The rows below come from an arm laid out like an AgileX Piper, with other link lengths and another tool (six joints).
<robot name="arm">
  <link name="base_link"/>
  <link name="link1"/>
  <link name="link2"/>
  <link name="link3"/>
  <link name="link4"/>
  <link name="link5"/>
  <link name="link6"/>
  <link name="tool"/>
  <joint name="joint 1" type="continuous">
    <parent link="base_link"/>
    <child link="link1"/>
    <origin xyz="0 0 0.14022" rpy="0 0 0"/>
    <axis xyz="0 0 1"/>
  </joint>
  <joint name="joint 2" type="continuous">
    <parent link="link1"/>
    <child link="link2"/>
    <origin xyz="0 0 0" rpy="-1.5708 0 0"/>
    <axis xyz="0 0 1"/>
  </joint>
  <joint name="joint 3" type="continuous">
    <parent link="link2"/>
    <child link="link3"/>
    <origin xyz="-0.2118 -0.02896 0" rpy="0 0 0"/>
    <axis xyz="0 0 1"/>
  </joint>
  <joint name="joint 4" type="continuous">
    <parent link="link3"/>
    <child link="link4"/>
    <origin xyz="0.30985 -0.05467 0" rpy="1.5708 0 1.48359"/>
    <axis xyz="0 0 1"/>
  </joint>
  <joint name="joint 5" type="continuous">
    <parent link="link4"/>
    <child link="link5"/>
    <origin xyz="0 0 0" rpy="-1.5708 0 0"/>
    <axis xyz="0 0 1"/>
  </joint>
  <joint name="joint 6" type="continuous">
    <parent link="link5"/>
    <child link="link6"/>
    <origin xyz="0 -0.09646 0" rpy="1.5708 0 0"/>
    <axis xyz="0 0 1"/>
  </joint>
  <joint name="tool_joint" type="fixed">
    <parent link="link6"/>
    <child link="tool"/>
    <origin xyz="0.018 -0.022 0.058" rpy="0 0.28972 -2.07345"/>
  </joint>
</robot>
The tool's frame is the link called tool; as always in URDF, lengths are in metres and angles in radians. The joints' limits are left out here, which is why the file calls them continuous.
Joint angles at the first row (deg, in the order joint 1, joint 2, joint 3, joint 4, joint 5, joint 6):
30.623, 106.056, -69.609, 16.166, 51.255, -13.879
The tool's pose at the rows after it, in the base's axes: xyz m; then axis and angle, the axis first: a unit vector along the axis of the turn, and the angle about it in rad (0 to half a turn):
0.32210 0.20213 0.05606 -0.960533 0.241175 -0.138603 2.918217
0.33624 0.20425 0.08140 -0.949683 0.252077 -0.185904 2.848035
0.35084 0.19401 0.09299 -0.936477 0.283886 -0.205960 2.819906
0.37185 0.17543 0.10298 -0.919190 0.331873 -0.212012 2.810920
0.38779 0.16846 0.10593 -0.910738 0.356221 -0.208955 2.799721
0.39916 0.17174 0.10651 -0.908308 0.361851 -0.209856 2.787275
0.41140 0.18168 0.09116 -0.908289 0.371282 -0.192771 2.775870
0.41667 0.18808 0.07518 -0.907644 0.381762 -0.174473 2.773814
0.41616 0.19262 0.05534 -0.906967 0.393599 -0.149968 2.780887
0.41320 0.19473 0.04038 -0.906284 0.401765 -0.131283 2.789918
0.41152 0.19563 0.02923 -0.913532 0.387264 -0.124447 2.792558
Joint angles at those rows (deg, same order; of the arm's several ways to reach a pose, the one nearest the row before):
30.623, 103.487, -69.609, 15.745, 50.673, -13.660
30.142, 99.918, -69.609, 15.413, 47.295, -13.259
27.766, 98.953, -70.301, 15.796, 45.814, -12.294
23.757, 100.072, -73.378, 16.612, 46.465, -10.736
21.546, 102.690, -77.068, 18.019, 47.319, -10.591
21.200, 105.341, -80.407, 18.675, 47.451, -10.590
21.199, 111.047, -85.004, 20.967, 47.452, -10.960
21.200, 115.146, -87.630, 22.854, 47.450, -10.979
21.200, 118.681, -88.918, 24.892, 47.538, -10.979
21.200, 120.837, -89.191, 26.313, 47.585, -11.032
21.256, 122.364, -89.288, 27.184, 47.586, -13.536

